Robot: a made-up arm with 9 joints. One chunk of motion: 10 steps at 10 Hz.
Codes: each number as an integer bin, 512 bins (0 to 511) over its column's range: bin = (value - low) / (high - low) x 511, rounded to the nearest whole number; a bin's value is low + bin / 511 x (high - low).
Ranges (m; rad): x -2..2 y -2..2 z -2..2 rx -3.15..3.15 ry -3.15..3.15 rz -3.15..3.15
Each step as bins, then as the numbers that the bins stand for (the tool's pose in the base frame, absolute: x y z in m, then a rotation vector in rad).
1 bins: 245 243 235 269 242 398
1 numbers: -0.0822 -0.0978 -0.1605 0.1664 -0.1664 1.7568
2 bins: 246 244 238 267 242 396
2 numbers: -0.0744 -0.0900 -0.1370 0.1418 -0.1664 1.7322
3 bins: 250 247 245 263 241 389
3 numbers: -0.0431 -0.0665 -0.0822 0.0925 -0.1788 1.6459
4 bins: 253 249 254 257 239 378
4 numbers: -0.0196 -0.0509 -0.0117 0.0185 -0.2034 1.5103
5 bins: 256 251 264 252 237 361
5 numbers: 0.0039 -0.0352 0.0665 -0.0432 -0.2281 1.3007
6 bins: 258 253 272 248 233 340
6 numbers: 0.0196 -0.0196 0.1292 -0.0925 -0.2774 1.0418
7 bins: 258 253 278 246 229 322
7 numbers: 0.0196 -0.0196 0.1761 -0.1171 -0.3267 0.8199
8 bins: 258 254 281 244 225 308
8 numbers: 0.0196 -0.0117 0.1996 -0.1418 -0.3760 0.6473
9 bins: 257 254 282 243 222 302
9 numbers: 0.0117 -0.0117 0.2074 -0.1541 -0.4130 0.5733
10 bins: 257 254 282 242 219 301
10 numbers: 0.0117 -0.0117 0.2074 -0.1664 -0.4500 0.5610
